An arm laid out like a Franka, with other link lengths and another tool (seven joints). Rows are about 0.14 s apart.
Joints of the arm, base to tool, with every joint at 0 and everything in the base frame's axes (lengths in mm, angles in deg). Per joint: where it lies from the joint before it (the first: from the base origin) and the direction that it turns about. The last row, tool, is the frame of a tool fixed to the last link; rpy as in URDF.
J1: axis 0 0 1 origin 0 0 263.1
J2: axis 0 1 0 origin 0 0 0
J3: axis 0 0 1 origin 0 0 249.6
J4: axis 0 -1 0 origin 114.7 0 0
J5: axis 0 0 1 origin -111.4 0 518.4
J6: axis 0 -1 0 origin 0 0 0
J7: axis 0 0 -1 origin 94.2 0 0
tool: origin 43 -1 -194.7 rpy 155.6 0 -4
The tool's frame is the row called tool.
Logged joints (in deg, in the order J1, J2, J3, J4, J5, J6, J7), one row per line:
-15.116 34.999 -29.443 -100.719 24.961 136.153 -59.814
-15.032 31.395 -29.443 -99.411 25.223 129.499 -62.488
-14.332 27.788 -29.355 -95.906 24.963 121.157 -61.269
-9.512 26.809 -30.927 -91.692 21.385 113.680 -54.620
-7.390 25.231 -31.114 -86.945 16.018 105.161 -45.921
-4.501 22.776 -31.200 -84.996 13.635 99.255 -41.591
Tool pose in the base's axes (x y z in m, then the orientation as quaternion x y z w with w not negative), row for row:
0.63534 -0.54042 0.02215 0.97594 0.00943 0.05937 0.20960
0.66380 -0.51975 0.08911 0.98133 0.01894 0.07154 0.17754
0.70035 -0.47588 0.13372 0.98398 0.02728 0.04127 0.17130
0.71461 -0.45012 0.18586 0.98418 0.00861 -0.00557 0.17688
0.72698 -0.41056 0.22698 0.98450 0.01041 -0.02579 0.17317
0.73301 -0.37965 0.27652 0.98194 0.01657 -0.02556 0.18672
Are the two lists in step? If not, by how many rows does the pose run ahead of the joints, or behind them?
The pose runs 1 row ahead of the joints: the pose in row i belongs to the joints in row i + 1.
